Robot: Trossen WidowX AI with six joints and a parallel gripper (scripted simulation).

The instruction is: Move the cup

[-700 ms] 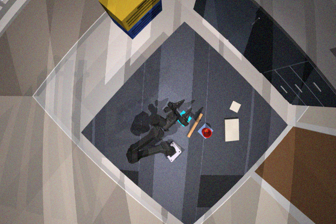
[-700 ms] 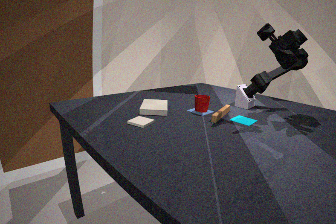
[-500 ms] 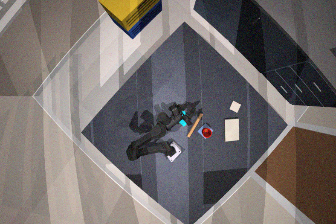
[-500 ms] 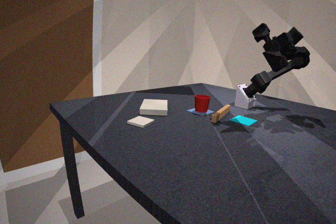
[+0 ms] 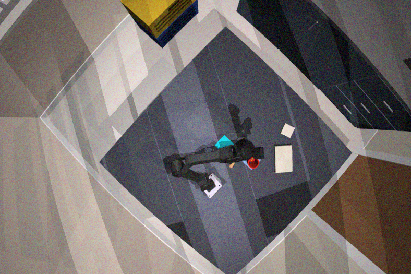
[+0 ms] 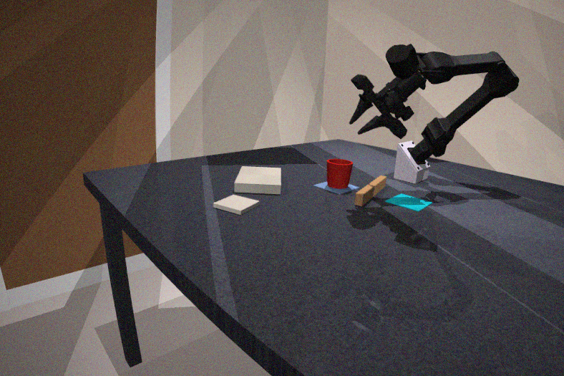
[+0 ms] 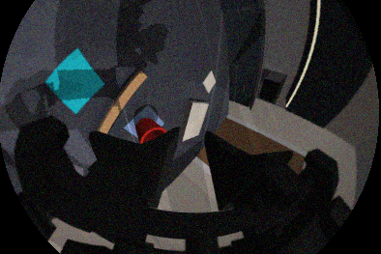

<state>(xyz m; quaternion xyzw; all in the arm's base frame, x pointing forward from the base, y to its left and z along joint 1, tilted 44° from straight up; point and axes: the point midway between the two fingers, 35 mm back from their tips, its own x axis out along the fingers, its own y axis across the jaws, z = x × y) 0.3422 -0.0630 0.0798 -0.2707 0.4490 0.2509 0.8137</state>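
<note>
Right now the red cup is 5 cm behind my gripper tip, 8 cm to the right of it and 14 cm below it. Also, from my gripper tip: pale blue pad: 5 cm behind, 8 cm to the right, 19 cm below; cyan pad: 11 cm behind, 12 cm to the left, 19 cm below; wooden block: 8 cm behind, 2 cm to the left, 17 cm below.
</note>
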